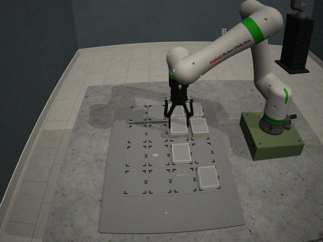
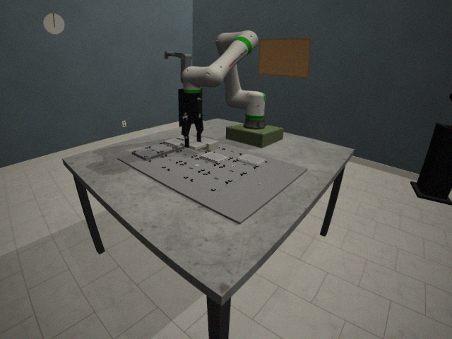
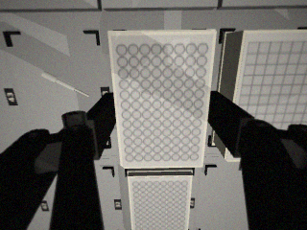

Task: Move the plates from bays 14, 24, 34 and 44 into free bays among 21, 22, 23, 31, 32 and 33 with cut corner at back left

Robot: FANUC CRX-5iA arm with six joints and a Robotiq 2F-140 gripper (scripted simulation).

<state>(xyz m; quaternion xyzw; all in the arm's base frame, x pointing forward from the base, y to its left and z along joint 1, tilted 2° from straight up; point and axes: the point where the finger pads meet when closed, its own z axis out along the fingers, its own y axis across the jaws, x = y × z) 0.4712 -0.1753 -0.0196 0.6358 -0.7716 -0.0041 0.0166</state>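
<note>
My hand is 100 mm past the sealed deep-well block, 20 mm to the right of it and 40 mm above it. Round my hand: white pointed piece 60 mm ahead, 290 mm to the left, 60 mm below.
</note>
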